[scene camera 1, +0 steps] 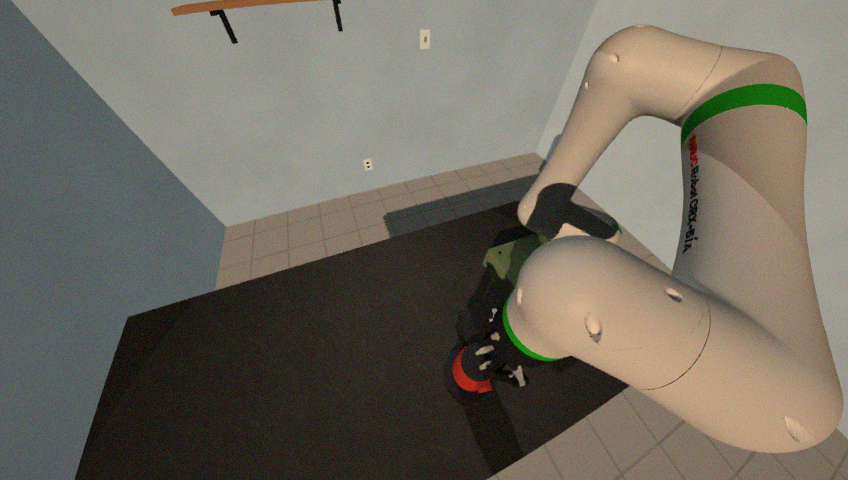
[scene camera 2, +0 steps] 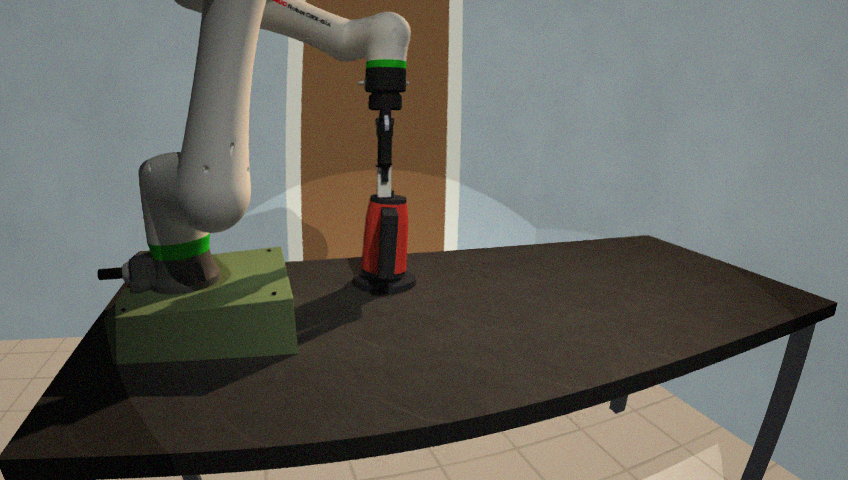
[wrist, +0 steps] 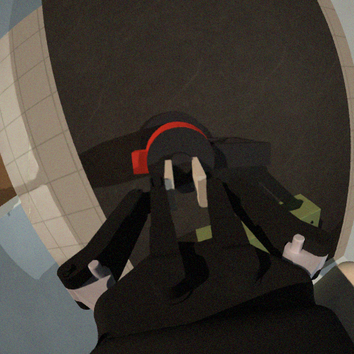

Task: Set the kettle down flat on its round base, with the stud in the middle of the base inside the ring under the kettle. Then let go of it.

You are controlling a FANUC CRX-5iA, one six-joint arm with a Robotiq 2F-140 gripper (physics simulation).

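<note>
The red kettle [scene camera 1: 465, 375] [scene camera 2: 371, 240] [wrist: 177, 141], with black lid and handle, stands nearly upright over its black round base [scene camera 2: 407, 281] [wrist: 172, 117]. In the scene camera 2 view the base shows on both sides of the kettle's foot; in the wrist view its rim shows beyond the kettle's far side. A dark patch shows below the foot at the base's front edge. The stud and ring are hidden, and I cannot tell whether the kettle sits fully down. My gripper [scene camera 1: 484, 358] [scene camera 2: 385, 189] [wrist: 181, 170] points down from above and is shut on the kettle's lid knob.
The kettle and base are on the dark table [scene camera 1: 285, 356] [scene camera 2: 565, 333] [wrist: 200, 60]. The green mounting block [scene camera 1: 499, 258] [scene camera 2: 208, 333] [wrist: 306, 207] under my arm stands to the left of the kettle in the scene camera 2 view. A wooden shelf [scene camera 1: 255, 4] hangs on the wall.
</note>
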